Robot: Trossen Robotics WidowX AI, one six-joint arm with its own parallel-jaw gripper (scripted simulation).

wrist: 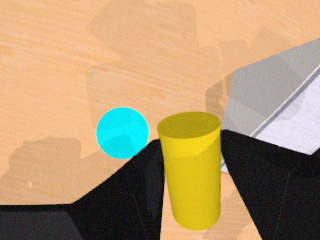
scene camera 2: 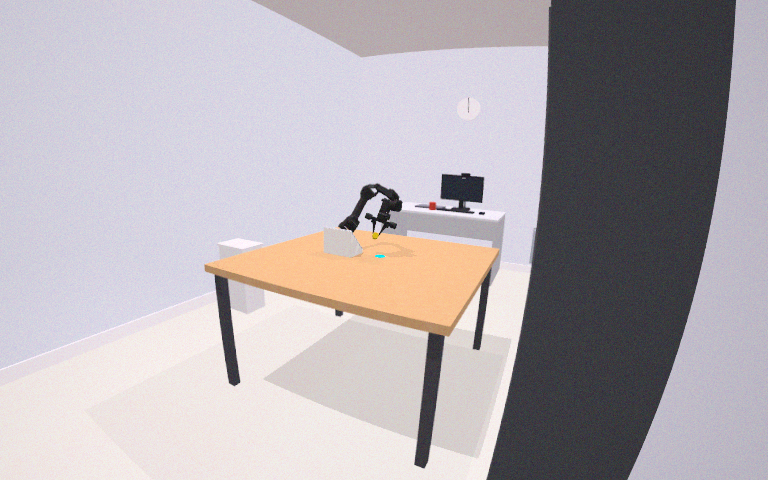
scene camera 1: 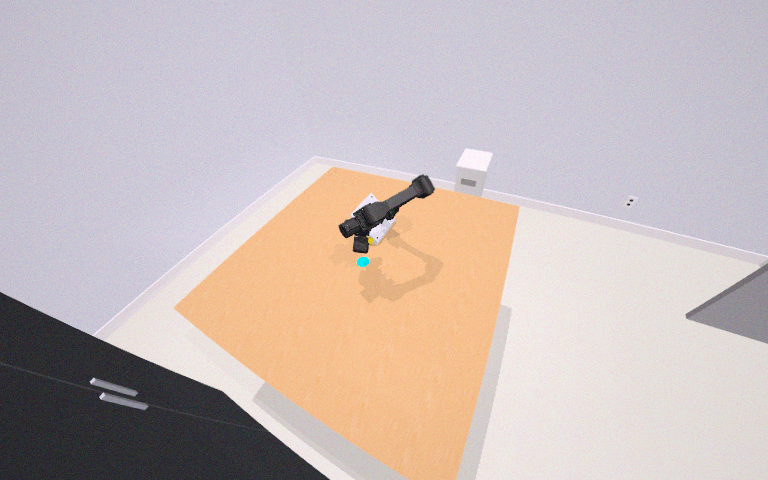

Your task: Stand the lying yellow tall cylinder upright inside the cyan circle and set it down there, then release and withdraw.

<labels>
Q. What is my gripper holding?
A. A yellow tall cylinder.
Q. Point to a yellow tall cylinder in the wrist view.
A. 191,143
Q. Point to a cyan circle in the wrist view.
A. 122,132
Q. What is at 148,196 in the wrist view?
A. My gripper.
</labels>
